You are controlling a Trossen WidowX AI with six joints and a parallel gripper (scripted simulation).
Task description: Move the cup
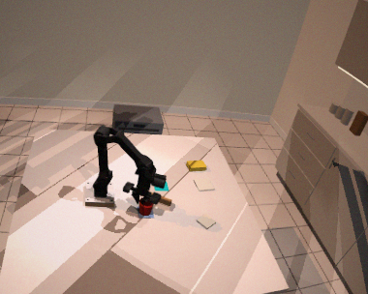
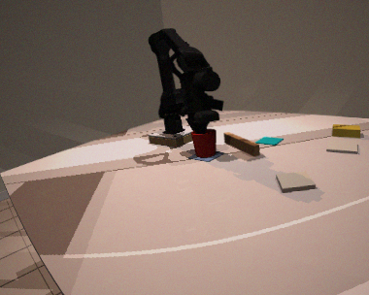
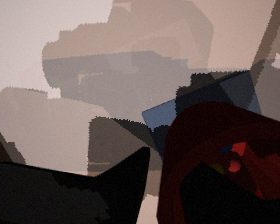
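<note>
Now: gripper tip 190 mm to the right of the cyan pad, 140 mm short of it and 50 mm above it. The rest, counted from my gripper tip: red cup: 30 mm ahead, 20 mm to the right; wooden bar: 90 mm to the left, 90 mm ahead, 30 mm below; thin white tile: 410 mm ahead, 210 mm to the left, 30 mm below.
</note>
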